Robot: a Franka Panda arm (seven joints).
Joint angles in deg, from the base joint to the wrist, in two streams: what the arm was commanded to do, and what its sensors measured. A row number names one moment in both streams.
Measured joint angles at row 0:
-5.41 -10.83 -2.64 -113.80 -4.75 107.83 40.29
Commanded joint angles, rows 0 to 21:
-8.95 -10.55 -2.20 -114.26 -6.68 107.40 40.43
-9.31 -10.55 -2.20 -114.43 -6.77 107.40 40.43
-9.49 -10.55 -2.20 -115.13 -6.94 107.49 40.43
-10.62 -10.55 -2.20 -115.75 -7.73 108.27 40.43
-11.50 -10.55 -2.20 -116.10 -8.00 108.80 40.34
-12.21 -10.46 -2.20 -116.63 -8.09 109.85 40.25
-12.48 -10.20 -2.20 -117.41 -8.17 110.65 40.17
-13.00 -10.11 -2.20 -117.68 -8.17 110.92 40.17
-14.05 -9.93 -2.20 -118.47 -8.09 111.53 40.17
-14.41 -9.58 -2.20 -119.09 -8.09 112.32 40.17
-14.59 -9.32 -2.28 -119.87 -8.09 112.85 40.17
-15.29 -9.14 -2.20 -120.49 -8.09 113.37 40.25
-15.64 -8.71 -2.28 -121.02 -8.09 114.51 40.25
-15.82 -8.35 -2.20 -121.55 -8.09 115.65 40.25
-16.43 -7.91 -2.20 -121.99 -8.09 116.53 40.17
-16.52 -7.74 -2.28 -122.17 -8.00 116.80 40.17
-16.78 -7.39 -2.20 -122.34 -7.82 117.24 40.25
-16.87 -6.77 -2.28 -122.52 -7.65 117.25 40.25
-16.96 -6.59 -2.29 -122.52 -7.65 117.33 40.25
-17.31 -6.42 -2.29 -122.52 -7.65 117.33 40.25
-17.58 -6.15 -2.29 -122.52 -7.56 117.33 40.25
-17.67 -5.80 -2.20 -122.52 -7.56 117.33 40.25
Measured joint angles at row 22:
-16.58 -6.24 -2.73 -122.07 -7.20 116.41 40.18
